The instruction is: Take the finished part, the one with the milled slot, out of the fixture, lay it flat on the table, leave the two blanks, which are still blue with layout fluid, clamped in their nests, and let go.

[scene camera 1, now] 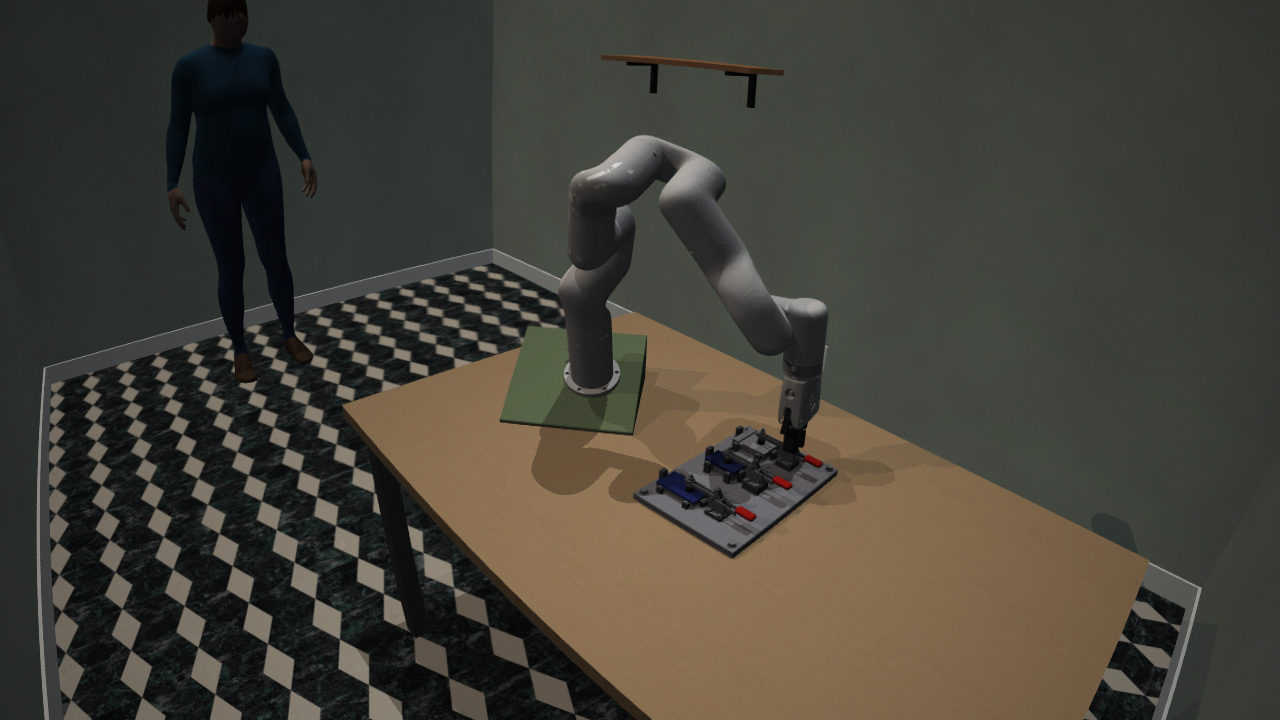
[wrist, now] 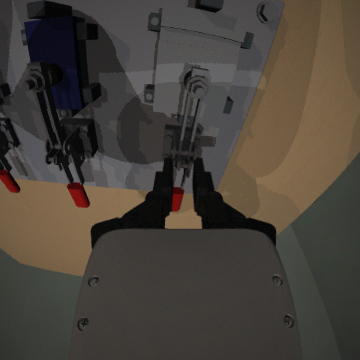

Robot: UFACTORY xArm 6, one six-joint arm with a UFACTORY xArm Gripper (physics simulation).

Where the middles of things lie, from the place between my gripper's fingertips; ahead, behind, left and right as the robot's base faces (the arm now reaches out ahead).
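The grey fixture plate (scene camera 1: 772, 505) is 50 mm below my hand, 120 mm to the right of it and 20 mm behind it. As for the finished part (wrist: 207, 41), my hand is 30 mm above it, 20 mm to the left of it and 80 mm past it.
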